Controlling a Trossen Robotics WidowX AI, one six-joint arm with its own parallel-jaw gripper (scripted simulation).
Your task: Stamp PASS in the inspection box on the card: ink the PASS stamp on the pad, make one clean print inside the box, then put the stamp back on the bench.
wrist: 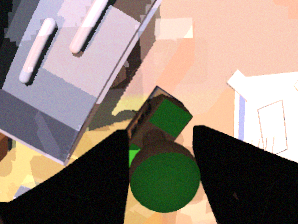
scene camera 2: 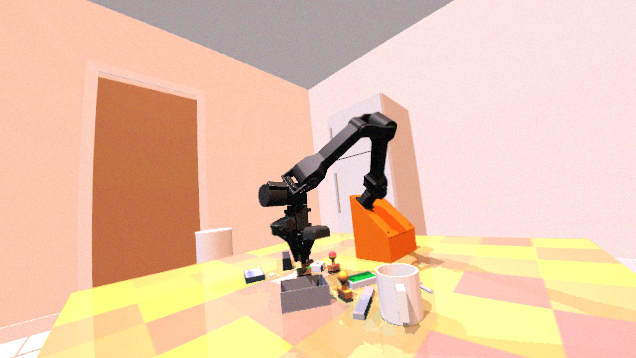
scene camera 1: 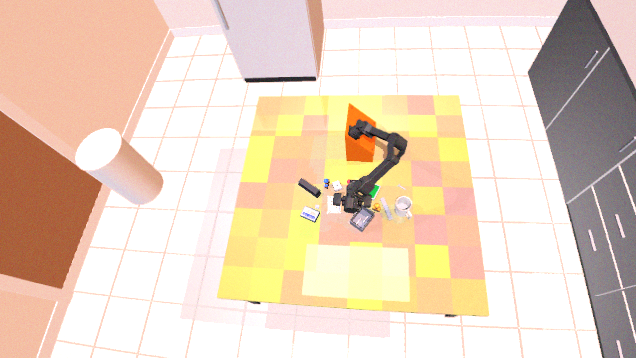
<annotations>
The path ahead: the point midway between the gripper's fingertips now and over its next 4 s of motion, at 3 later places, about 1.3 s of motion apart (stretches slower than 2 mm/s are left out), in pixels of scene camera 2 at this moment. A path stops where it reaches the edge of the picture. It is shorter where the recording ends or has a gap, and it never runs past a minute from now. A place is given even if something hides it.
The gripper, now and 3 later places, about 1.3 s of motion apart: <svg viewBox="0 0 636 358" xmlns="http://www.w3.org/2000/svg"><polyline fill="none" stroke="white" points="300,262 300,255 319,247 354,245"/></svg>
</annotations>
